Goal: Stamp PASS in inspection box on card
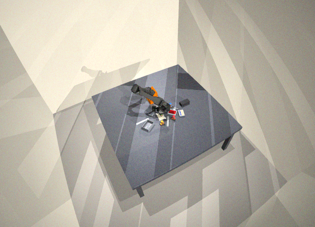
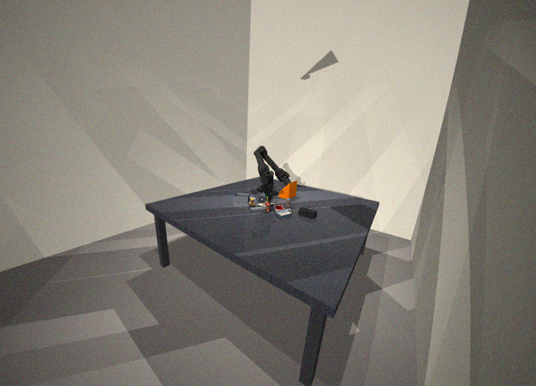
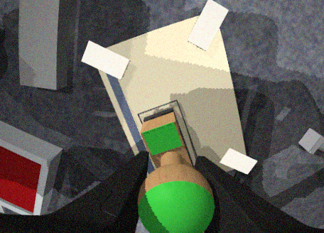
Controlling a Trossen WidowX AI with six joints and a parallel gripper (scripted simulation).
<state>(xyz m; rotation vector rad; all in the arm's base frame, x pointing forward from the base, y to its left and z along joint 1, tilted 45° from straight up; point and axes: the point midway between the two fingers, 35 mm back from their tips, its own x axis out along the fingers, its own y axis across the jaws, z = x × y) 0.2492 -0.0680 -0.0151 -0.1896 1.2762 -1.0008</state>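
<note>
Right now my gripper tip is right at the green-topped PASS stamp. From my gripper tip the other things lie so: grey bar 120 mm ahead, 10 mm to the left, 20 mm below; red ink pad 40 mm ahead, 120 mm to the left, 20 mm below; cream card 10 mm ahead, 10 mm to the right, 20 mm below.
</note>
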